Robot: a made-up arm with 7 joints. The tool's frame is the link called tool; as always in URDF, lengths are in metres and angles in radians.
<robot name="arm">
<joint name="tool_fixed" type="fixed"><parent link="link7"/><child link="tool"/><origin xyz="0.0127 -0.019 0.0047" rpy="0 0 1.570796"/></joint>
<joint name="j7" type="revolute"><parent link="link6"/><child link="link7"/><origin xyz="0.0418 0.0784 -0.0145" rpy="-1.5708 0 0"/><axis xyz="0 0 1"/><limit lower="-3.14" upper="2.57"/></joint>
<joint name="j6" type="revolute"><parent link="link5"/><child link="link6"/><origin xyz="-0.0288 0.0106 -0.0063" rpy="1.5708 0 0"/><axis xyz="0 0 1"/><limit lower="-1.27" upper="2.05"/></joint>
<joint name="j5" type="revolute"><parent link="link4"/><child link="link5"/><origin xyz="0.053 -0.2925 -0.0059" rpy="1.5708 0 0"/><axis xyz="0 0 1"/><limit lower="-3.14" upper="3.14"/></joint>
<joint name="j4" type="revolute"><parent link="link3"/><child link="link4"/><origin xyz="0.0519 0.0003 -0.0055" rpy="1.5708 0 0"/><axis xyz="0 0 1"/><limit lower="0.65" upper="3.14"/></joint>
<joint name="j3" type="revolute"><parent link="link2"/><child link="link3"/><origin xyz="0.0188 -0.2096 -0.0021" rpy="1.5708 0 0"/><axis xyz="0 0 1"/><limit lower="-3.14" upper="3.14"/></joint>
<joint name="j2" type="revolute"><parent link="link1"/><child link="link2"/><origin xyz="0.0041 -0.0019 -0.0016" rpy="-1.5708 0 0"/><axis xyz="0 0 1"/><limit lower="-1.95" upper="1.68"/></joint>
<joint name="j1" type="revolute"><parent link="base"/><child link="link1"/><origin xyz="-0.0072 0.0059 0.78"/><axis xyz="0 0 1"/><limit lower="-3.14" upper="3.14"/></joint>
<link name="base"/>
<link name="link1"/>
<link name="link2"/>
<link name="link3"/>
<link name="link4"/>
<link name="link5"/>
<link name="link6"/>
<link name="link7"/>
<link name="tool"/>
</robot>
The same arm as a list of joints. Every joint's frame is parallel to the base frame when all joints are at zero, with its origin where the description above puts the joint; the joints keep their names.
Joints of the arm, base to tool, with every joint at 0 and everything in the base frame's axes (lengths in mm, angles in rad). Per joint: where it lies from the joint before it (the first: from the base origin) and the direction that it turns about. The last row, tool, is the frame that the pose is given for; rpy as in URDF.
j1: axis 0 0 1 offset -7.2 5.9 780.0
j2: axis 0 1 0 offset 4.1 -1.9 -1.6
j3: axis 0 0 1 offset 18.8 -2.1 209.6
j4: axis 0 -1 0 offset 51.9 0.3 -5.5
j5: axis 0 0 -1 offset 53.0 5.9 -292.5
j6: axis 0 1 0 offset -28.8 -10.6 6.3
j7: axis 0 0 -1 offset 41.8 -14.5 -78.4
tool: offset 12.7 19.0 -4.7 rpy 3.1416 0.0000 -1.5708
Joint limits (rad, base to tool): -3.1400..3.1400 -1.9500..1.6800 -3.1400..3.1400 0.6500..3.1400 -3.1400..3.1400 -1.2700..2.0500 -3.1400..2.5700

